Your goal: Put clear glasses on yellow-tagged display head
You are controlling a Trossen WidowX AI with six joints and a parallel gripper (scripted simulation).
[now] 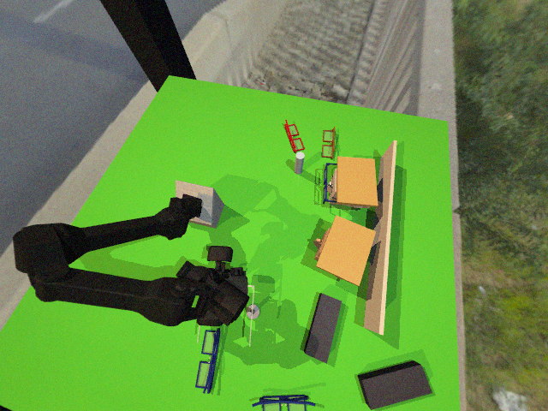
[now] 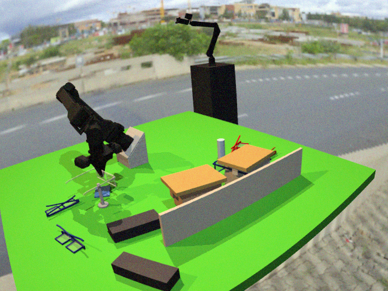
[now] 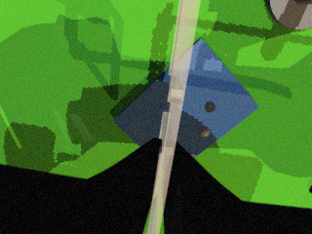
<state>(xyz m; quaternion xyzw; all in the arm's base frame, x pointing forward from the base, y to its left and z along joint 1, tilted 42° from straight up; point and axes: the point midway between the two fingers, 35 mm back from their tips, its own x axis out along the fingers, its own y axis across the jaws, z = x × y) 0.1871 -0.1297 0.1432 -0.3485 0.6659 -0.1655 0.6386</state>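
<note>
The blue tile is 1 cm to the right of my gripper tip and 6 cm below it. From my gripper tip the other things lie so: post: 10 cm ahead, 5 cm to the right, 4 cm below; brown display head: 28 cm ahead, 20 cm to the left; beige wall: 41 cm ahead, 31 cm to the left, 1 cm below.
</note>
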